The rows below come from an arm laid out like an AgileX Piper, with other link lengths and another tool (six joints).
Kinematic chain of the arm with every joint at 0, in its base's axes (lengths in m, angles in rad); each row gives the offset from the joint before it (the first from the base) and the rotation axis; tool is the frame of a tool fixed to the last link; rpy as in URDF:
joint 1: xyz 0 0 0.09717 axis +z
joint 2: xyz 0 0 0 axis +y
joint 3: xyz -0.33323 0 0.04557 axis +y
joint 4: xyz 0.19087 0 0.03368 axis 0.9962 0 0.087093
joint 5: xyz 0 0 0 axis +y
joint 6: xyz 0.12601 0 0.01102 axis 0.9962 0 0.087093
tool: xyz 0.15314 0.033 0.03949 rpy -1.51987 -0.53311 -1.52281
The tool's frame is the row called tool.
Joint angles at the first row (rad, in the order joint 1, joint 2, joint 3, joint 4, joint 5, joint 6):
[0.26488 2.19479 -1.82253 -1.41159 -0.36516 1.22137]
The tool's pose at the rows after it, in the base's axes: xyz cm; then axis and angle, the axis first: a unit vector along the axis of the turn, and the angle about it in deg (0 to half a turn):
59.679, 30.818, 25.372, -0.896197, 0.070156, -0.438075, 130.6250
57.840, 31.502, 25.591, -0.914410, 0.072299, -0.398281, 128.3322
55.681, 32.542, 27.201, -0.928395, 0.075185, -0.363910, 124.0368
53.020, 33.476, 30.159, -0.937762, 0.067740, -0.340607, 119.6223
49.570, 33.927, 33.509, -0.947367, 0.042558, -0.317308, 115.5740
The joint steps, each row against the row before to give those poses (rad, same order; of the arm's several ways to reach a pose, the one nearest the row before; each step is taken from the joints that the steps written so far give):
[0.00000 -0.02739 -0.00004 -0.28647 -0.01846 0.19297]
[-0.00598 -0.02333 0.00003 -0.12601 -0.07689 0.17235]
[-0.00356 -0.02942 0.00000 -0.02172 -0.08748 0.09482]
[-0.00151 -0.04875 0.00000 -0.00001 -0.08443 0.06648]
[-0.01349 -0.06084 0.00001 -0.00001 -0.11074 0.04781]

